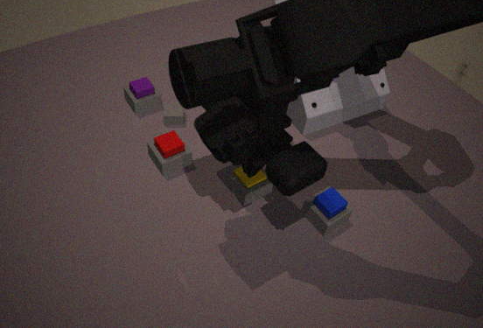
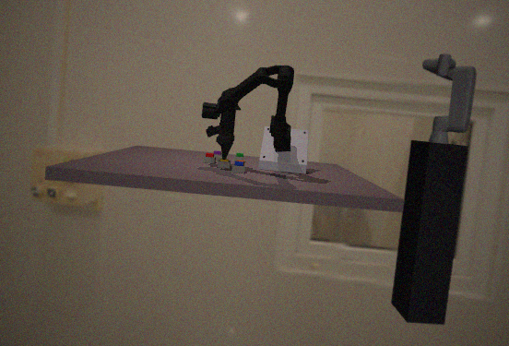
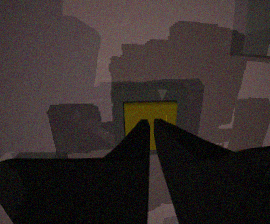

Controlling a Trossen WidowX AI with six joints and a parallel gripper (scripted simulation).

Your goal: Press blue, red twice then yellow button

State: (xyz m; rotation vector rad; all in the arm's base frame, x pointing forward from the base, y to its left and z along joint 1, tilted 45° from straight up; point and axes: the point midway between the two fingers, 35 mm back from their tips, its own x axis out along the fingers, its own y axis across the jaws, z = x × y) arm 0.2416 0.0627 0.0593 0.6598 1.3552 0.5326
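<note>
Right now the yellow button is 10 mm below my gripper tip. From my gripper tip the other things lie so: red button (100 mm to the right, 60 mm ahead); orange block (110 mm to the right, 70 mm behind, 20 mm below); blue button (100 mm to the left, 60 mm behind).
</note>
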